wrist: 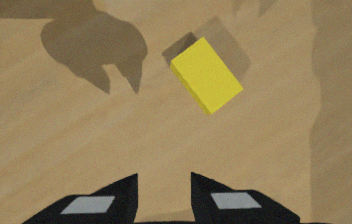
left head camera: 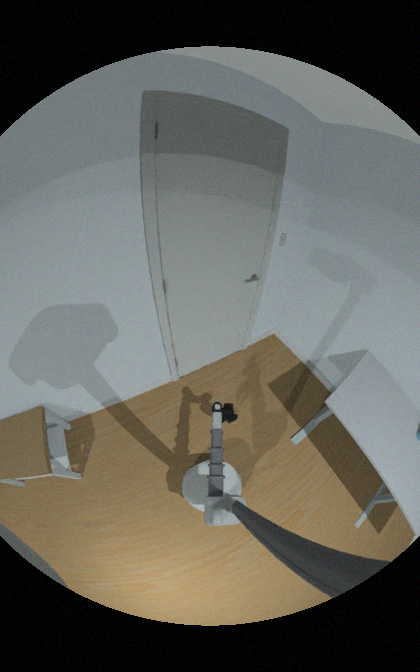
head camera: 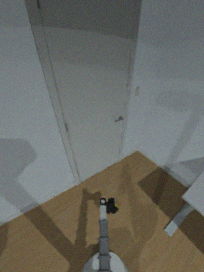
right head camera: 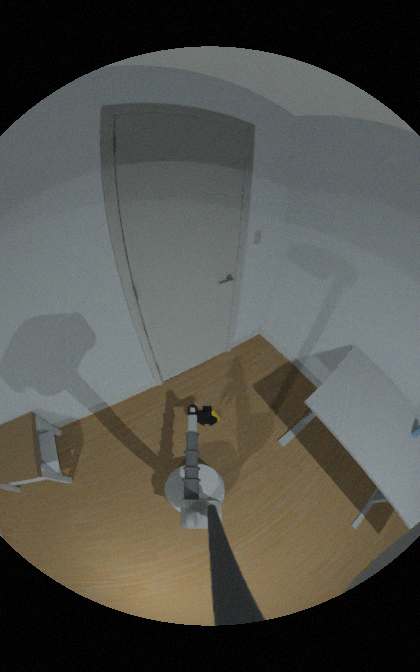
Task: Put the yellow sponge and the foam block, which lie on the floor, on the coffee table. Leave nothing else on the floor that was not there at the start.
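Places are measured from the robot's base along level axes (x ahead, y left, z up), in metres.
Pixels of known places: gripper, fingertip midpoint: [wrist: 164, 189] [head camera: 110, 212].
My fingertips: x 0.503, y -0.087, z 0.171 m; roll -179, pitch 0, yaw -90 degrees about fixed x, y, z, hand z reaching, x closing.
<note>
Behind a point stands the place of what it marks.
A yellow block [wrist: 207, 76] {z 0.018, x 0.619, y -0.151 m} [right head camera: 216, 416] {z 0.018, x 0.616, y -0.174 m} [head camera: 116, 206], which looks like the sponge, lies flat on the floor, turned at an angle. In the wrist view it is above the fingertips and a little right of the gap. My gripper [wrist: 164, 189] {z 0.171, x 0.503, y -0.087 m} [head camera: 112, 205] [left head camera: 229, 413] [right head camera: 206, 416] {z 0.171, x 0.503, y -0.087 m} is open and empty, above the floor, and partly covers the block in the head view and right head view. A small orange-yellow piece [right head camera: 367, 566] shows at the lower right edge; I cannot tell whether it is the foam block. A long white table [right head camera: 360, 415] {z 0.693, x 0.258, y -0.984 m} [left head camera: 372, 415] [head camera: 198, 196] {z 0.693, x 0.417, y -0.732 m} stands at right.
A blue object [right head camera: 416, 429] {z 0.749, x -0.029, y -1.490 m} [left head camera: 418, 433] is on the white table. Its leg [left head camera: 311, 426] [right head camera: 297, 429] reaches the floor right of the gripper. A brown-topped table [left head camera: 22, 442] [right head camera: 17, 450] {z 0.423, x -0.091, y 1.415 m} stands at left. A closed door [head camera: 95, 100] {z 1.191, x 1.163, y 0.050 m} [left head camera: 215, 240] [right head camera: 185, 240] {z 1.233, x 1.167, y 0.042 m} is ahead.
</note>
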